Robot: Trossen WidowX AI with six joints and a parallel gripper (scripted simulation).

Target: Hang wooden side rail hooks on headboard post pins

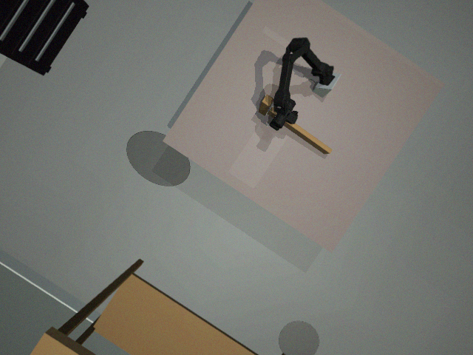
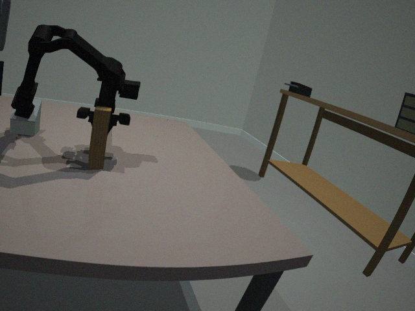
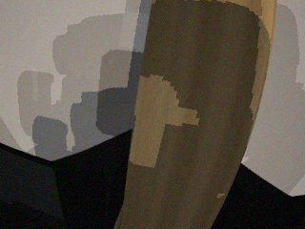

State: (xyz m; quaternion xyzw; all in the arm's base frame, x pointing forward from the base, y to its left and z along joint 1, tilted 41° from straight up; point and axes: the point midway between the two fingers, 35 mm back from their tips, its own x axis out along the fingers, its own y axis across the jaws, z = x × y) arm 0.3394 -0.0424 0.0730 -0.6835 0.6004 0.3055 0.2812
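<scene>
Now: gripper tip 11 cm to the left of the wooden headboard post, 4 cm below it and 1 cm short of it.
</scene>
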